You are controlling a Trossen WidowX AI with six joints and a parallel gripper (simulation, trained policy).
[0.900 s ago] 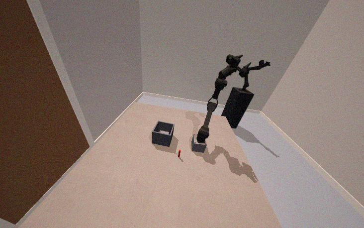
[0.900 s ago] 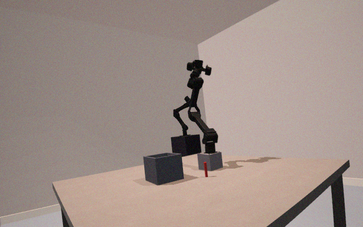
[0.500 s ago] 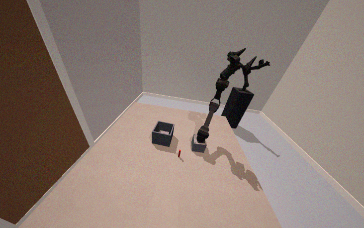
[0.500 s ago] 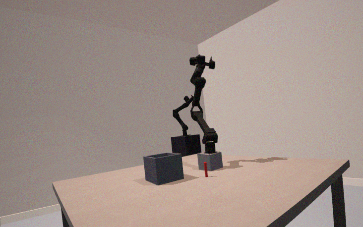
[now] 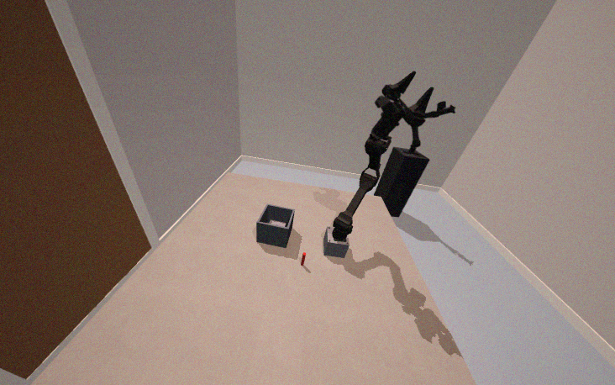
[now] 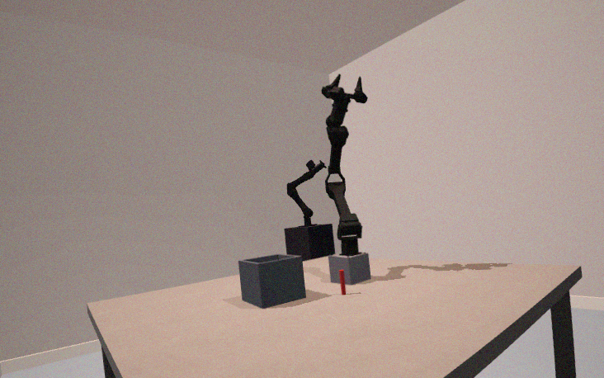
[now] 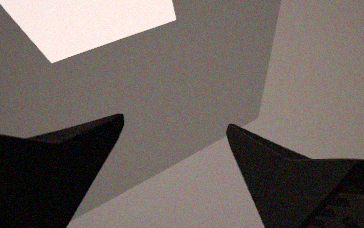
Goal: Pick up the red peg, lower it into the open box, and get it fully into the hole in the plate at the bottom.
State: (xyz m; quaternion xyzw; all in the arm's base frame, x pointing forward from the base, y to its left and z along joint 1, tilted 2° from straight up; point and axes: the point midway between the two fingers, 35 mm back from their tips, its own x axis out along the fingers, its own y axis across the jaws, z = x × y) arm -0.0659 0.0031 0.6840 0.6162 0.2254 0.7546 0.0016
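Now: the red peg 250 mm ahead of my gripper tip, 60 mm to the left of it and 780 mm below it.
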